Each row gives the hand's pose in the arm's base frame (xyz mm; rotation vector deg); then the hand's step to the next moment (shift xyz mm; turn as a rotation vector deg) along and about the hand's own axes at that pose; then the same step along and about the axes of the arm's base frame.
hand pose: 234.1 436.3 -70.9 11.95 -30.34 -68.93
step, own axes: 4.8 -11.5 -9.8 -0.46 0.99 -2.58
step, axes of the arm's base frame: -3.5 -9.8 -12.0 1.98 0.47 -1.93
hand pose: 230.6 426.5 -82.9 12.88 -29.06 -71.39
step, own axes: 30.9 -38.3 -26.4 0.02 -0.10 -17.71
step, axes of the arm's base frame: -12.6 -44.1 -31.9 8.48 -1.97 -15.42
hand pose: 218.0 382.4 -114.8 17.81 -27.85 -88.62
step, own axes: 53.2 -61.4 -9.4 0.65 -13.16 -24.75
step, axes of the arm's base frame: -51.3 -54.7 -32.5 0.45 -3.55 -27.81
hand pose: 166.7 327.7 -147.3 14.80 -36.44 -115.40
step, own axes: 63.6 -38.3 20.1 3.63 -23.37 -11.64
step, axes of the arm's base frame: -69.5 -33.0 1.4 -14.32 2.21 -22.02
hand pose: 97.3 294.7 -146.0 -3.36 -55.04 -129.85
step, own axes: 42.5 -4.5 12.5 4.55 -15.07 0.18
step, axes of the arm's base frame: -38.3 -13.4 18.4 -12.54 5.21 -7.97
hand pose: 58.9 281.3 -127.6 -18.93 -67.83 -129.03
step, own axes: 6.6 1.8 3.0 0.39 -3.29 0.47
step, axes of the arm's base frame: -4.4 -0.8 6.0 -2.27 1.71 -1.77
